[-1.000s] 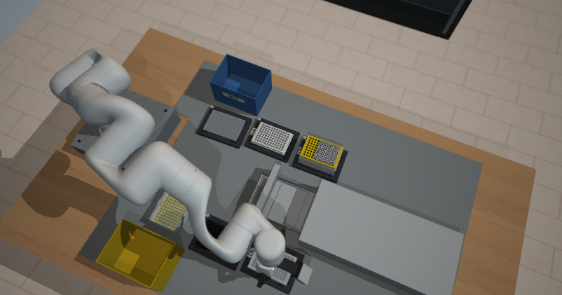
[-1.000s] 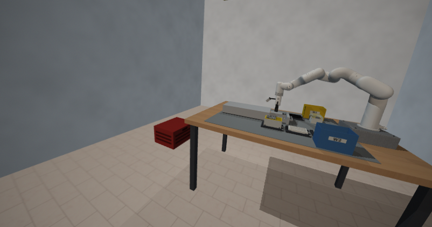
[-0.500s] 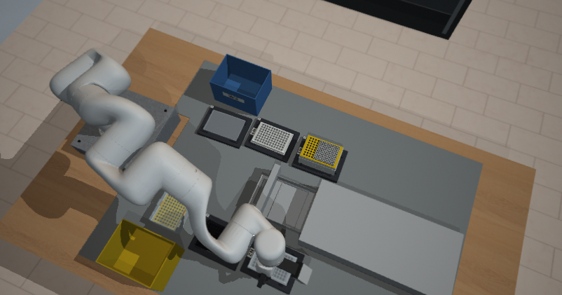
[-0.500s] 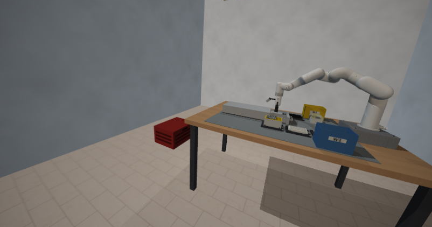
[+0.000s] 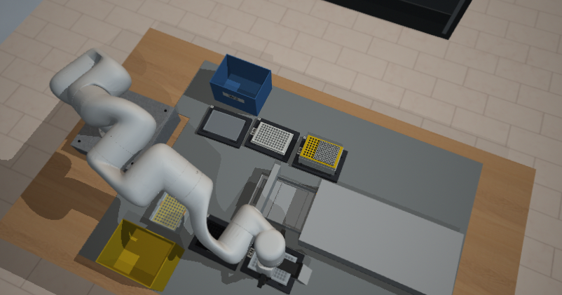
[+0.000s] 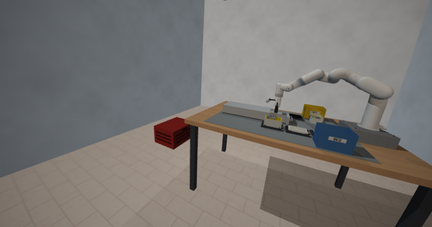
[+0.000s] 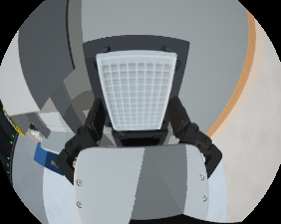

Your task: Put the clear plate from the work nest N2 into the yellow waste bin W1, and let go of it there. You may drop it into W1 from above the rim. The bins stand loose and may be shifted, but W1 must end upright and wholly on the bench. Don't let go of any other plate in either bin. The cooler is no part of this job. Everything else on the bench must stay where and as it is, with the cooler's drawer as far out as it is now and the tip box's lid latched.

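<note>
The clear plate lies 20 mm below my hand. Round my hand: black plate (170 mm behind, 30 mm to the right, 20 mm below); then drawer (180 mm to the left, 20 mm behind, 10 mm below); then grey cooler (200 mm to the left, 100 mm ahead, 10 mm below).
</note>
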